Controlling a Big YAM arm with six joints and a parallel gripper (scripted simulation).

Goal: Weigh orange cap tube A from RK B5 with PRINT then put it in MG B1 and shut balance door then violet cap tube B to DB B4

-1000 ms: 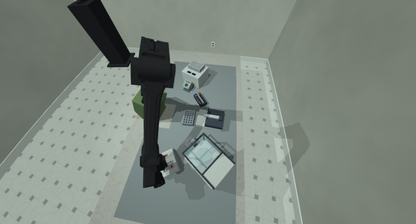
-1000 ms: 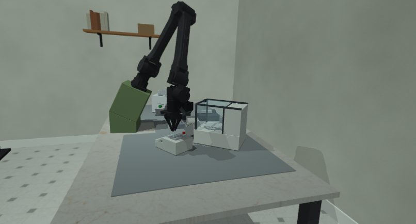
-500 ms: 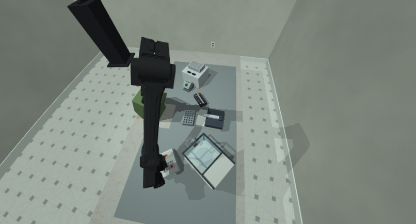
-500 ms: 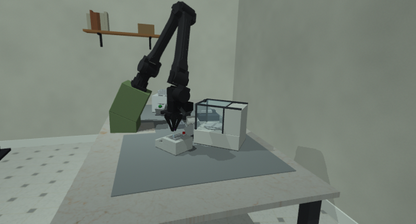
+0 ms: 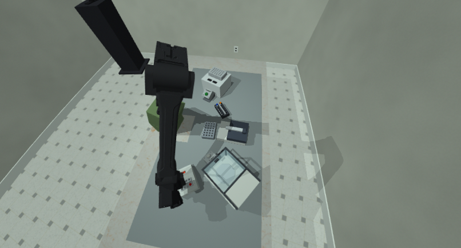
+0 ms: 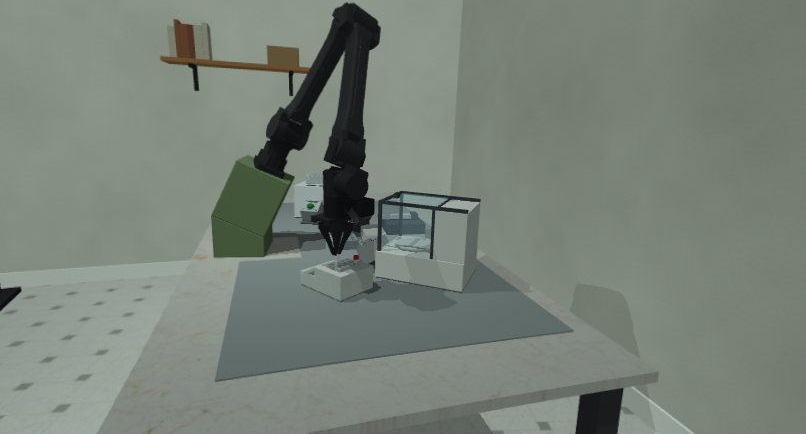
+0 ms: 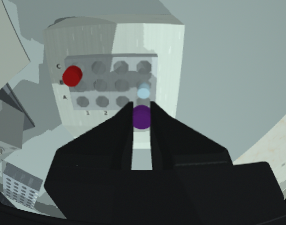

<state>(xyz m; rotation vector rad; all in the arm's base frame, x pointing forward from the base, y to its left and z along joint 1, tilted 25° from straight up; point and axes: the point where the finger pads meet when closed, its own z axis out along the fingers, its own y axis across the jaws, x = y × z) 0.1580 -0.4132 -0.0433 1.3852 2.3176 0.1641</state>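
My gripper is now 5 cm short of the red-capped tube, 1 cm to the right of it and 4 cm above it. The rest, counted from my hand: tube B (2 cm below); balance pan (24 cm ahead, 6 cm to the left, 3 cm below); dry block DB (1 cm ahead, 3 cm to the left, 7 cm below).
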